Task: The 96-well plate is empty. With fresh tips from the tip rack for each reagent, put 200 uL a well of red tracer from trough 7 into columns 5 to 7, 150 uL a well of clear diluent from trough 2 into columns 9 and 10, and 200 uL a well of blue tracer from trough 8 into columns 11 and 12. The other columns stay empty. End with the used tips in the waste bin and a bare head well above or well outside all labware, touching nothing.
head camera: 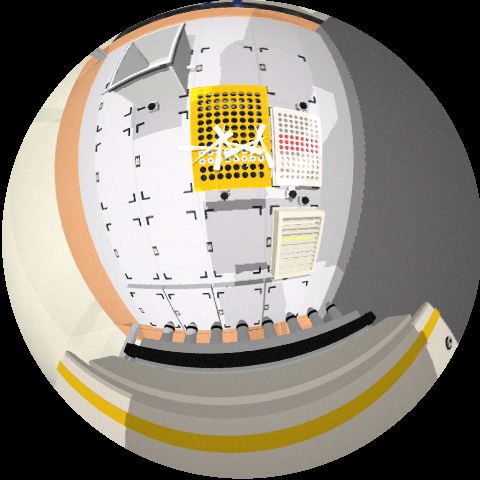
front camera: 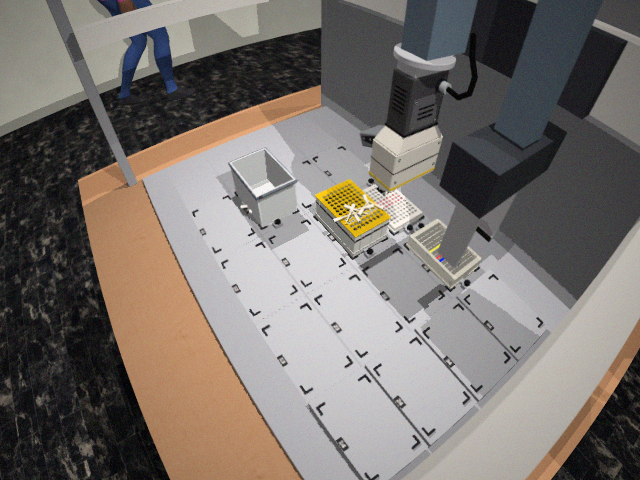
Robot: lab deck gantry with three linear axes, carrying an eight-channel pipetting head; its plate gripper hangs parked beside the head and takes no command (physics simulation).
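The pipetting head hangs above the deck near the plate. Its nozzles look bare. The 96-well plate has red in columns 5 to 7; its other wells look pale, and clear liquid cannot be told. The yellow tip rack has many empty holes, some seated tips and several loose tips across its top. The trough rack shows yellow and blue strips, and red in the front view. The waste bin stands left. The parked gripper hangs beside the head; its opening is unclear.
A small white piece shows beside the bin. Black knobs stand by the labware. A tall dark wall rises along the right side. An orange border edges the deck.
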